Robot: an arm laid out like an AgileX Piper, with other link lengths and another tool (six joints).
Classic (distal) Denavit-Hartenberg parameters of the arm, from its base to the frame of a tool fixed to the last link. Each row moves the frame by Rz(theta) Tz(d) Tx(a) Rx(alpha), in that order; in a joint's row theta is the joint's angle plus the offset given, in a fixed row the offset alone. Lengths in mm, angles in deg.
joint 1: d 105.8; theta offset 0; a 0; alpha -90
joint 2: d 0; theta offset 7.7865; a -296.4; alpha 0
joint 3: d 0; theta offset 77.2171; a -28.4; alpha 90
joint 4: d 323.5; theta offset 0; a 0; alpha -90
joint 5: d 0; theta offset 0; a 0; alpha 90
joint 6: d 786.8; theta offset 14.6; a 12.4; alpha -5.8
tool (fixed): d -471.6; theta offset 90; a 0; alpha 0
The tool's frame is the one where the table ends.
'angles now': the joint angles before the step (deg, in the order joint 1, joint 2, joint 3, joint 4, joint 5, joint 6). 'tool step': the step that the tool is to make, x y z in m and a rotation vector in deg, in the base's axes. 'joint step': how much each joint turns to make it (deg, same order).
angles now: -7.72 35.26 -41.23 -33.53 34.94 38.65
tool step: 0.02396 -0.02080 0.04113 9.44 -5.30 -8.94
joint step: 0.00 11.23 -13.19 -5.09 4.77 16.44
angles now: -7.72 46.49 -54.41 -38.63 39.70 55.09
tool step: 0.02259 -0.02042 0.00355 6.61 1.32 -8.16
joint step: 0.00 12.03 -12.01 -1.77 7.67 8.48
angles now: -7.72 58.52 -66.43 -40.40 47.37 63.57
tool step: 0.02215 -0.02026 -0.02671 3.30 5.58 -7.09
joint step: 0.00 12.23 -9.11 -1.94 7.07 4.77
